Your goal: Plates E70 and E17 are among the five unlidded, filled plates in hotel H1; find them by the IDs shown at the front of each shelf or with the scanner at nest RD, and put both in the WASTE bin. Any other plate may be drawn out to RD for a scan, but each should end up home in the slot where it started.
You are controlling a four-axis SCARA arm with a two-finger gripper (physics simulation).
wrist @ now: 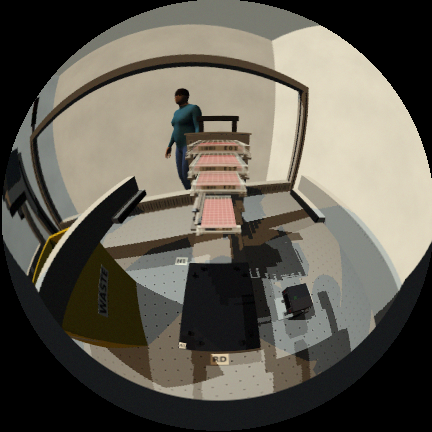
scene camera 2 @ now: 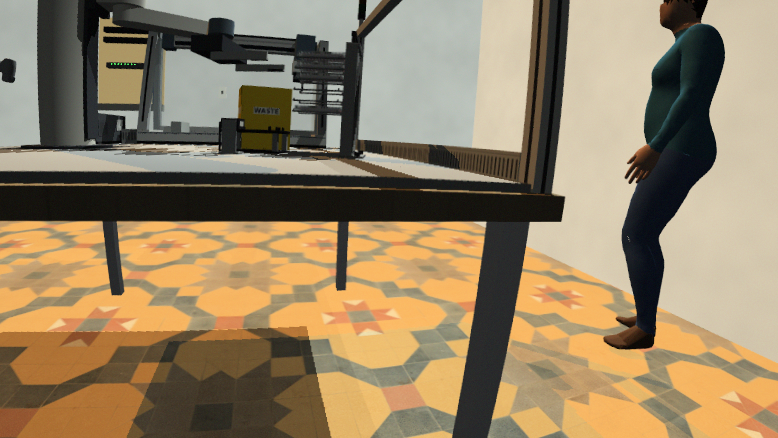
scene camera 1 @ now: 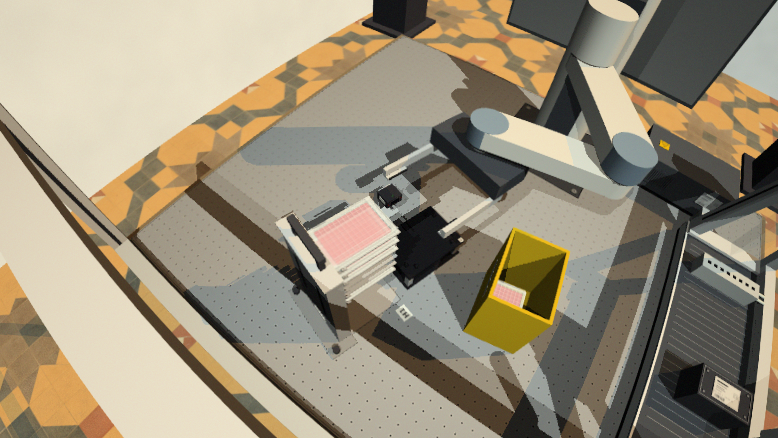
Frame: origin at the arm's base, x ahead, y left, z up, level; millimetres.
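Where they show: gripper, fingertip midpoint: (wrist: 217,180) (scene camera 2: 276,62) (scene camera 1: 412,202).
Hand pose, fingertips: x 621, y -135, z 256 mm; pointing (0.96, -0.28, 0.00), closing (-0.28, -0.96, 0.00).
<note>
Things, the pixels of their centre, and the offset from my fingertips. "pt": a spot on its surface instead.
- Hotel H1 at the middle of its body: (scene camera 1: 336,266) (wrist: 221,187) (scene camera 2: 333,94) dx +153, dy -55, dz -82 mm
- top plate at the middle of its body: (scene camera 1: 352,232) (wrist: 217,145) (scene camera 2: 323,57) dx +123, dy -36, dz +17 mm
- black nest RD at the middle of its body: (wrist: 218,305) (scene camera 1: 419,245) (scene camera 2: 255,139) dx -47, dy +13, dz -209 mm
- yellow WASTE bin at the middle of its body: (scene camera 1: 513,294) (wrist: 88,299) (scene camera 2: 263,119) dx -34, dy +245, dz -144 mm
- pink plate at the middle of its body: (scene camera 1: 502,308) dx -37, dy +247, dz -230 mm
- small black box at the middle of its body: (wrist: 290,302) (scene camera 1: 388,202) (scene camera 2: 232,136) dx -97, dy -114, dz -202 mm
- label H1 at a spot on its surface: (scene camera 1: 403,312) pt dx +96, dy +72, dz -243 mm
My gripper (scene camera 1: 417,203) (scene camera 2: 260,67) (wrist: 217,180) is open with nothing between its fingers. It hangs above nest RD, facing hotel H1's front. Hotel H1 (scene camera 1: 328,278) (scene camera 2: 349,103) (wrist: 220,135) holds pink filled plates, stacked one above another; four show in the wrist view, the top plate (scene camera 1: 356,231) (wrist: 218,144) among them. The wrist view shows shelf-front labels, too small to read surely. The black nest RD (scene camera 1: 427,255) (wrist: 217,305) bears no plate. The yellow WASTE bin (scene camera 1: 503,334) (scene camera 2: 265,99) (wrist: 122,310) holds a pink plate (scene camera 1: 509,293); its ID does not show.
A small black box (scene camera 1: 389,195) (wrist: 297,298) stands beside RD. The bin's tall walls rise on the other side of RD. A framed enclosure (wrist: 190,61) stands behind the hotel, with a person (scene camera 2: 683,97) (wrist: 185,122) beyond it. A label H1 (scene camera 1: 403,312) lies before the hotel.
</note>
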